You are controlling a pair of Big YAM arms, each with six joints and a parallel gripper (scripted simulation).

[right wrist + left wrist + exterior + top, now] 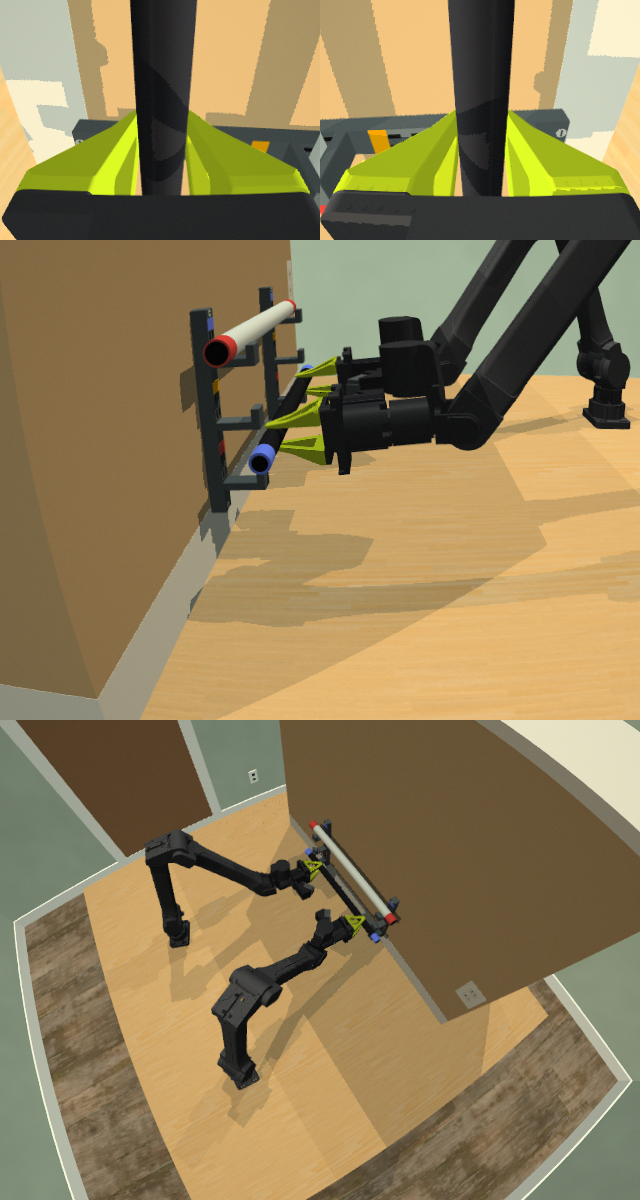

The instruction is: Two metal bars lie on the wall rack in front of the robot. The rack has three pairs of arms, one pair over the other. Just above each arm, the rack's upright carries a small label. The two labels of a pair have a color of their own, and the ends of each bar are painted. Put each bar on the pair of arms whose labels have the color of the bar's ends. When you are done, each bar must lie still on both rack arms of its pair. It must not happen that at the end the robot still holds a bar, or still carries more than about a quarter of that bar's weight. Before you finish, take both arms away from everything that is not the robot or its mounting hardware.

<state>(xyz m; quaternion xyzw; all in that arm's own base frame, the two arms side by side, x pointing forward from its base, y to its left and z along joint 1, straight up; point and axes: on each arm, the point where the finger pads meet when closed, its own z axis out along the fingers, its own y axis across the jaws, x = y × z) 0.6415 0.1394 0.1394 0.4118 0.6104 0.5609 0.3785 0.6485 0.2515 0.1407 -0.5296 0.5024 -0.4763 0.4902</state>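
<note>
My left gripper is now 150 mm to the left of the black bar. Also, from my left hand: grey baseboard 180 mm to the right, 100 mm below, 80 mm ahead; brown wall 310 mm above, 230 mm ahead, 180 mm to the right.
Right now the black bar is 150 mm to the left of my right hand. Round my right hand: grey baseboard: 120 mm to the left, 110 mm below, 70 mm ahead; then brown wall: 310 mm above, 220 mm ahead, 120 mm to the left.
</note>
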